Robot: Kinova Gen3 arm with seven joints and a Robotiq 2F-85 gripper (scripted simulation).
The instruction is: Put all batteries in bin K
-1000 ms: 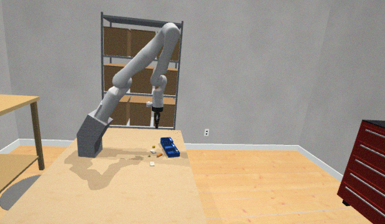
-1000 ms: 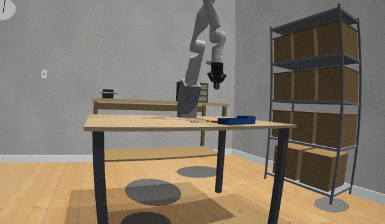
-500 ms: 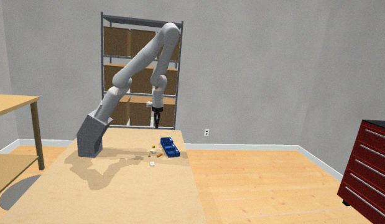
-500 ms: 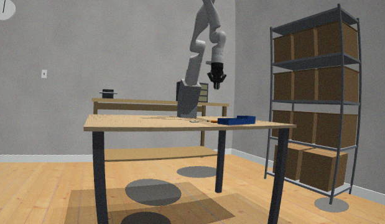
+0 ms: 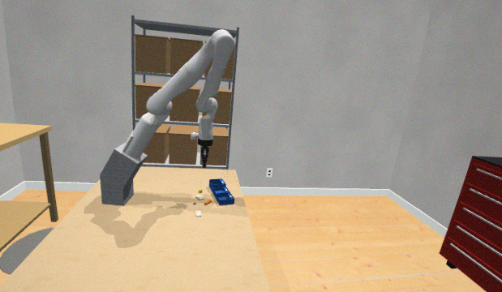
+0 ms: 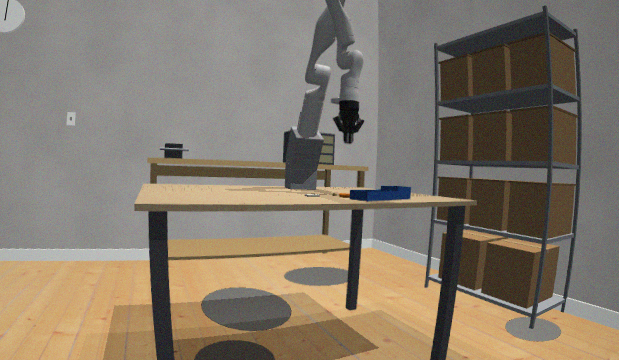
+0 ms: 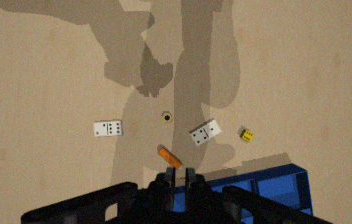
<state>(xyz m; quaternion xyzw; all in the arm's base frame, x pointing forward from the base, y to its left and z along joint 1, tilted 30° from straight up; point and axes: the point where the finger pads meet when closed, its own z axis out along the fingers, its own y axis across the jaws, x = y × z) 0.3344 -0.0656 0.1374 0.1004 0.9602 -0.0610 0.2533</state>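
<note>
My gripper is now 12 cm short of the blue bin, 6 cm to the right of it and 20 cm above it. Also, from my hand: orange battery: 2 cm ahead, 3 cm to the right, 21 cm below; then round black-and-yellow thing: 5 cm behind, 1 cm to the right, 22 cm below; then yellow die: 1 cm ahead, 11 cm to the left, 21 cm below.
</note>
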